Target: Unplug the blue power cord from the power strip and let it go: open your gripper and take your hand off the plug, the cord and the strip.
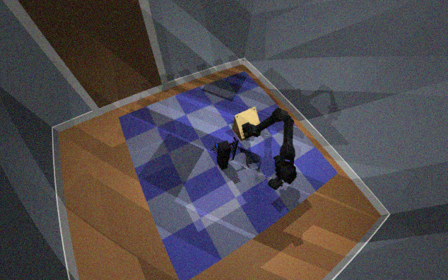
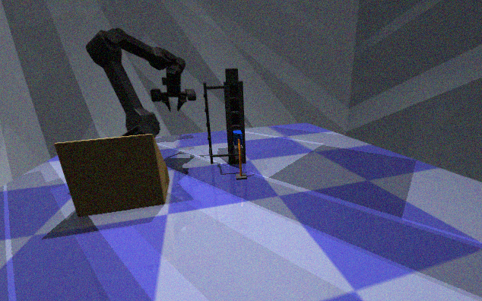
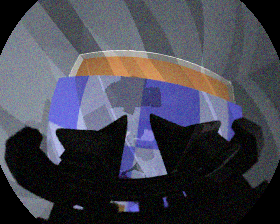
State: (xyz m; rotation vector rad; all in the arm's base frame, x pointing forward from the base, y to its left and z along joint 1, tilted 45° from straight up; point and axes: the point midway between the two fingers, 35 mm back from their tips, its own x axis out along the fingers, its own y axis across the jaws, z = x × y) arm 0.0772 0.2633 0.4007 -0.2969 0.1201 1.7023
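Now: gripper tip 41 cm to the left of the blue plug, 20 cm short of it and 4 cm above it.
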